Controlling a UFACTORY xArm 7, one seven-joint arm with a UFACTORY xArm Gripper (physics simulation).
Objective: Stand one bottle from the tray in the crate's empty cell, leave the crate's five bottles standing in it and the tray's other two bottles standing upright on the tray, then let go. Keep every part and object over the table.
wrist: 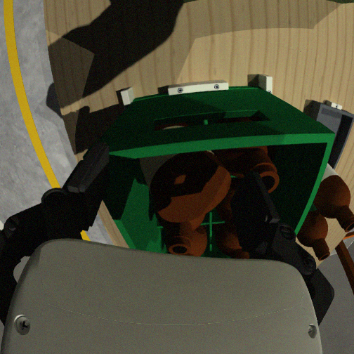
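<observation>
The green crate (220,143) stands in the middle of the wrist view. A large brown bottle (215,195) with a pale label is at its left part and looks larger than the others; whether it stands upright in a cell is unclear. Another brown bottle (267,175) is at the far right inside, and more brown necks show nearer the camera, partly hidden. My gripper (176,174) is open and empty. Its left finger is at the crate's left wall, its right finger over the crate's inside, right of the large bottle. Two brown bottles (335,196) (314,230) are outside the crate at right; their tray cannot be made out.
A dark grey box (326,116) lies beyond the crate's far right corner. White blocks (198,88) (265,83) (127,96) lie along the crate's far side on the wooden table (240,55). The table's left edge is near, with grey floor and a yellow line beyond.
</observation>
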